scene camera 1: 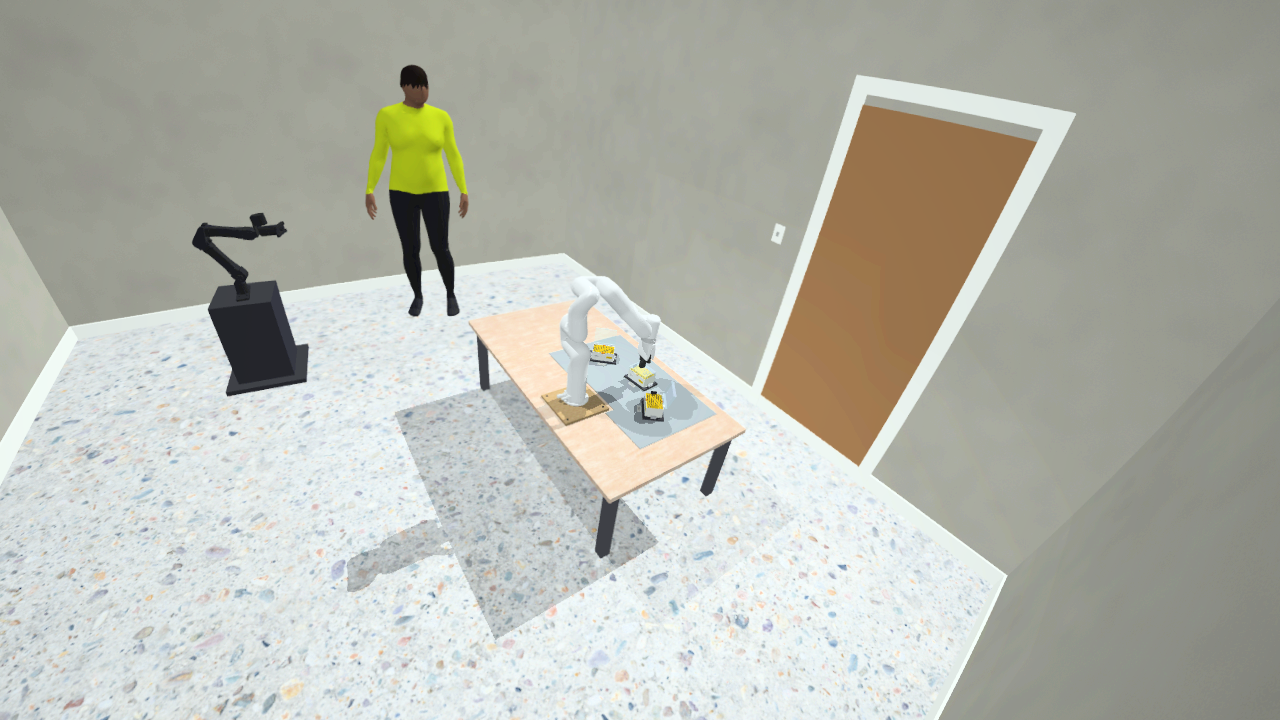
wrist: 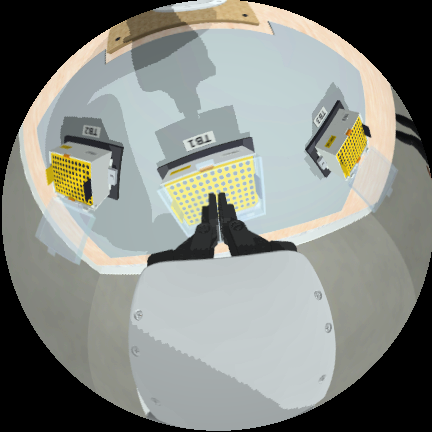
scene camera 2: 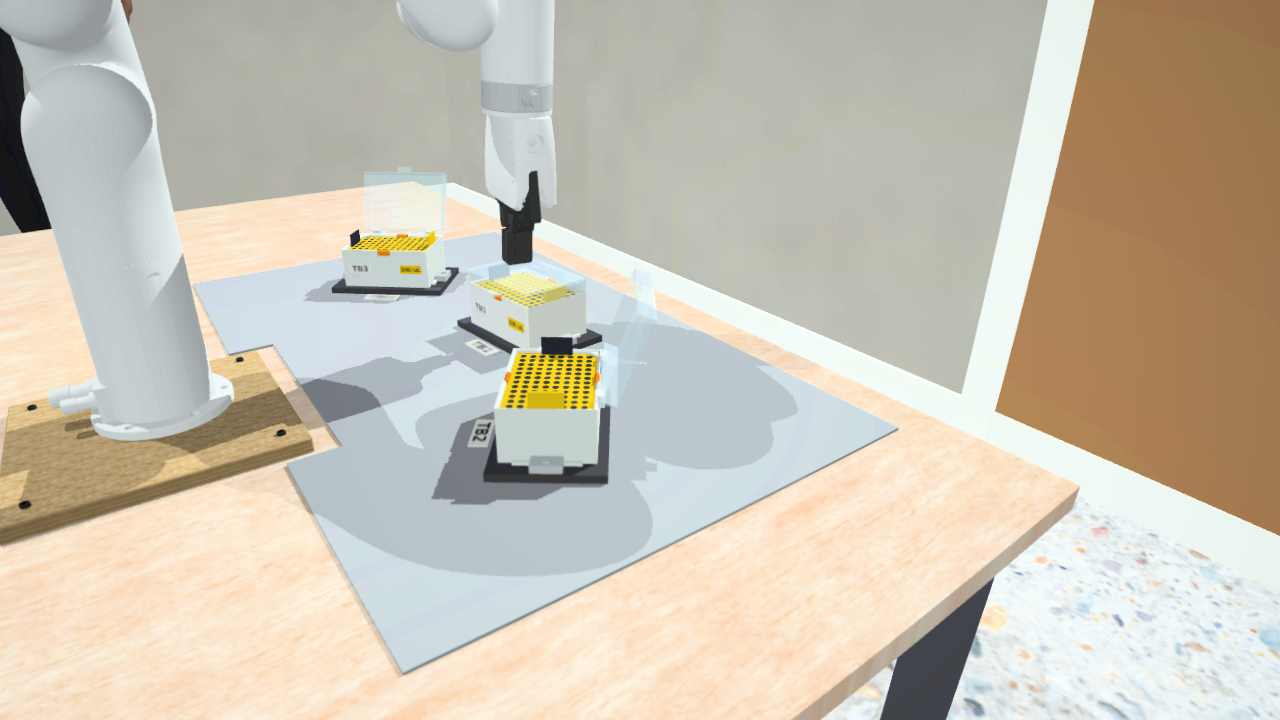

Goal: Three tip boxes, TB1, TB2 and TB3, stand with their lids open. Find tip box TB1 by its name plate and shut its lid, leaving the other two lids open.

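Seen in the pictures: gripper, fingertip midpoint: (scene camera 1: 641, 367) (wrist: 216, 203) (scene camera 2: 517, 261); arm's base, link origin: (scene camera 1: 575, 398) (scene camera 2: 165, 408).
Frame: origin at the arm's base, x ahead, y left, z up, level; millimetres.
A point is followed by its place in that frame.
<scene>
Tip box TB1 (scene camera 1: 640, 377) {x 358, y -15, z 54 mm} (scene camera 2: 496, 313) {x 352, y 17, z 27 mm} (wrist: 230, 156) {x 346, y 45, z 42 mm} stands in the middle, its name plate (scene camera 2: 482, 347) {x 329, y 7, z -7 mm} (wrist: 200, 140) {x 329, y 11, z -7 mm} legible in the wrist view. Its clear lid (scene camera 2: 574, 277) {x 439, y -16, z 68 mm} (wrist: 261, 200) {x 397, y 82, z 68 mm} lies over the yellow tip rack; whether it is fully seated I cannot tell. My gripper (scene camera 1: 643, 363) {x 383, y 22, z 85 mm} (scene camera 2: 517, 260) {x 383, y 22, z 85 mm} (wrist: 216, 203) {x 383, y 22, z 85 mm} is shut and empty, pointing down close above TB1's lid; contact is unclear. Tip box TB2 (scene camera 1: 654, 409) (scene camera 2: 547, 437) {x 291, y -260, z 24 mm} (wrist: 102, 175) {x 344, y -152, z 21 mm} has its lid (scene camera 2: 633, 333) {x 352, y -295, z 120 mm} (wrist: 65, 232) {x 390, y -235, z 96 mm} open. Tip box TB3 (scene camera 1: 603, 355) {x 281, y 255, z 45 mm} (scene camera 2: 393, 270) {x 288, y 248, z 23 mm} (wrist: 336, 142) {x 307, y 235, z 39 mm} has its lid (scene camera 2: 404, 202) {x 337, y 352, z 92 mm} (wrist: 375, 181) {x 345, y 351, z 99 mm} standing open.
The boxes stand on a grey mat (scene camera 2: 402, 617) {x 136, y -369, z -10 mm} (wrist: 280, 75) {x 212, y 139, z -9 mm} on the wooden table (scene camera 1: 626, 465) {x 19, y -473, z -12 mm} (scene camera 2: 895, 501) {x 525, y -438, z -12 mm}. The arm's base is on a wooden plate (scene camera 2: 53, 474) {x -86, y -87, z 2 mm} (wrist: 225, 22). A wall runs behind the table. A person (scene camera 1: 418, 152) and a black arm on a pedestal (scene camera 1: 252, 335) stand away from it.
</scene>
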